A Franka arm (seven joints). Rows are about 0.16 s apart.
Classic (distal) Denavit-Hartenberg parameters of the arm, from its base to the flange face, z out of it. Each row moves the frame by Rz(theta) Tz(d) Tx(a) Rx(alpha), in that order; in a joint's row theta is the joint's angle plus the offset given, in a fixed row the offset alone. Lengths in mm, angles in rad.
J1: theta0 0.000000  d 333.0  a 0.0  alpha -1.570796
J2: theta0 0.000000  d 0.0  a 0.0  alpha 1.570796
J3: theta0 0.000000  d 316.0  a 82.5  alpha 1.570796
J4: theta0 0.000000  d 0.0  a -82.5  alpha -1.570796
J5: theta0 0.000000  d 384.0  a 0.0  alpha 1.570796
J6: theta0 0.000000  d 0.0  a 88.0  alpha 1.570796
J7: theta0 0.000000  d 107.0  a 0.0  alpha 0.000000
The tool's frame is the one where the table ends.
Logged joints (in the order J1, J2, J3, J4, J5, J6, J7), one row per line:
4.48 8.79 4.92 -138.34 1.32 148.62 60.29
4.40 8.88 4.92 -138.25 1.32 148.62 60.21
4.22 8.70 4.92 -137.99 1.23 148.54 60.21
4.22 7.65 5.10 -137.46 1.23 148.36 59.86
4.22 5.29 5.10 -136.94 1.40 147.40 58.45
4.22 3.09 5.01 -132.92 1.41 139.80 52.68
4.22 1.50 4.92 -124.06 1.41 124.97 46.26
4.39 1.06 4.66 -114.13 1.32 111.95 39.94
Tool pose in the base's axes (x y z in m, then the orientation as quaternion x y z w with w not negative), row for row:
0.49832 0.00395 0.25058 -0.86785 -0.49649 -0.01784 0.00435
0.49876 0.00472 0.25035 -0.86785 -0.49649 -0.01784 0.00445
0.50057 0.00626 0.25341 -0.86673 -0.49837 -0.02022 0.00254
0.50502 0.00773 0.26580 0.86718 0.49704 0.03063 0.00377
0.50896 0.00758 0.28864 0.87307 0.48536 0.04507 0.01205
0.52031 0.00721 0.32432 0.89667 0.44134 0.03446 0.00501
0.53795 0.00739 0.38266 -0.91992 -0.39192 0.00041 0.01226
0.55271 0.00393 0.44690 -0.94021 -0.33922 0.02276 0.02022
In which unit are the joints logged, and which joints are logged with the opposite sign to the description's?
The joints are logged in degrees. Opposite sign: J1, J7.
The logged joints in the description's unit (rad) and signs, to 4 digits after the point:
-0.0782 0.1534 0.0859 -2.4145 0.0230 2.5939 -1.0523
-0.0768 0.1550 0.0859 -2.4129 0.0230 2.5939 -1.0509
-0.0737 0.1518 0.0859 -2.4084 0.0215 2.5925 -1.0509
-0.0737 0.1335 0.0890 -2.3991 0.0215 2.5894 -1.0448
-0.0737 0.0923 0.0890 -2.3901 0.0244 2.5726 -1.0201
-0.0737 0.0539 0.0874 -2.3199 0.0246 2.4400 -0.9194
-0.0737 0.0262 0.0859 -2.1653 0.0246 2.1811 -0.8074
-0.0766 0.0185 0.0813 -1.9919 0.0230 1.9539 -0.6971

